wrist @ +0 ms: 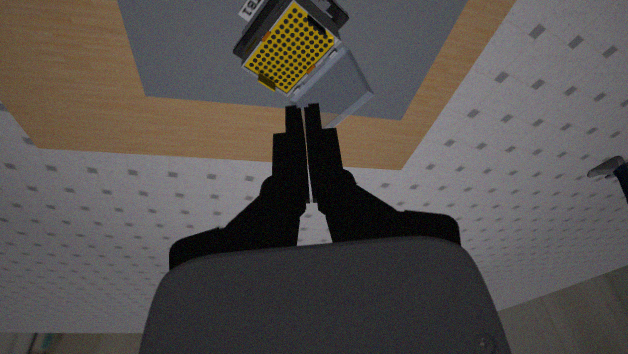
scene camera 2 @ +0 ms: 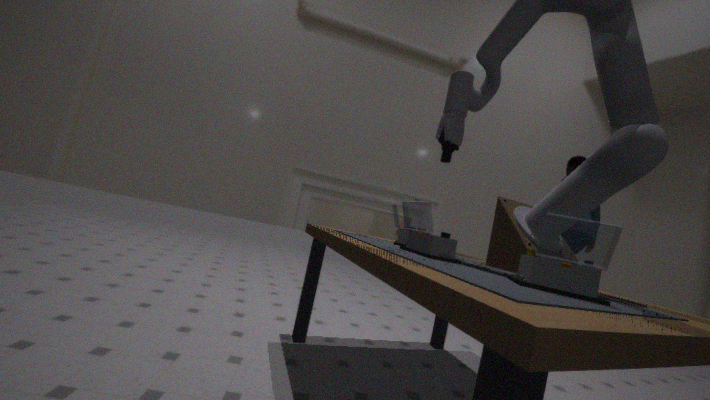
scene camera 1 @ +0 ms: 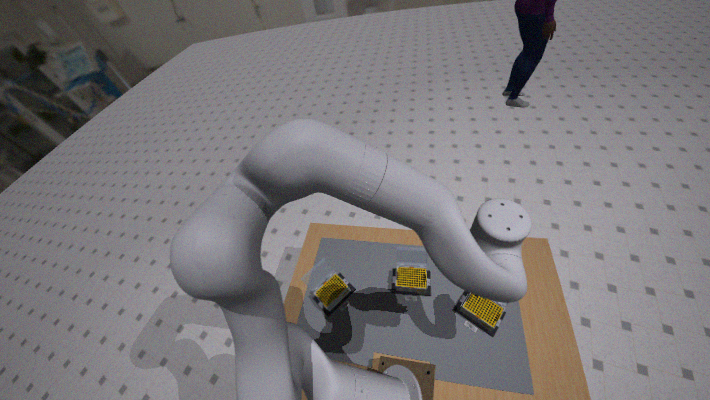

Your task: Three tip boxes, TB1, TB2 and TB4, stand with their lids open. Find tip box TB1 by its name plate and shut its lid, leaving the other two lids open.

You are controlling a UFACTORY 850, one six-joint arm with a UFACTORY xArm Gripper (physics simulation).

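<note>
Tip box TB1 (scene camera 1: 482, 310) (wrist: 290, 52), with yellow tip rack, is at the right of the mat in scene camera 1. Its name plate (scene camera 1: 470, 326) (wrist: 251, 7) is cut off at the wrist view's top edge. Its clear lid (wrist: 336, 85) stands open in the wrist view; the arm hides it in scene camera 1. The middle box (scene camera 1: 411, 280) and the left box (scene camera 1: 332, 292) have open lids; their plates are unreadable. My gripper (scene camera 2: 446, 159) (wrist: 304, 125) is shut and empty, high above the table; its tips appear beside TB1's lid hinge in the wrist view.
The boxes stand on a grey mat (scene camera 1: 450, 367) on a wooden table (scene camera 1: 560, 320) (scene camera 2: 500, 312). The arm (scene camera 1: 410, 195) arches over the table. The wooden base mount (scene camera 1: 427, 382) is at the near edge. A person (scene camera 1: 530, 50) stands on the floor beyond the table.
</note>
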